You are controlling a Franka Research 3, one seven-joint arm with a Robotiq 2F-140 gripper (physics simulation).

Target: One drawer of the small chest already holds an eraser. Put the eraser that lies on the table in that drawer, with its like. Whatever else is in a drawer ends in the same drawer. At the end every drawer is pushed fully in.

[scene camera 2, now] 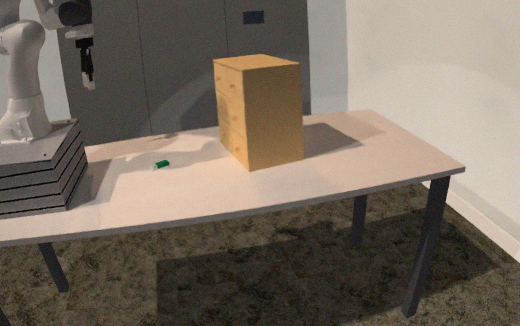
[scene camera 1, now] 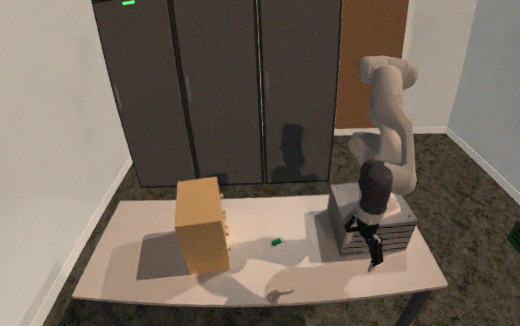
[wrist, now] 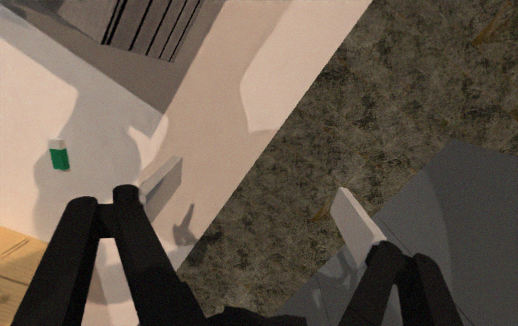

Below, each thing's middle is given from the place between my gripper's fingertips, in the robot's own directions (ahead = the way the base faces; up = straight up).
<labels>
My gripper is now 59 cm short of the wooden chest (scene camera 2: 272, 87), 39 cm to the left of it and 10 cm above it.
</labels>
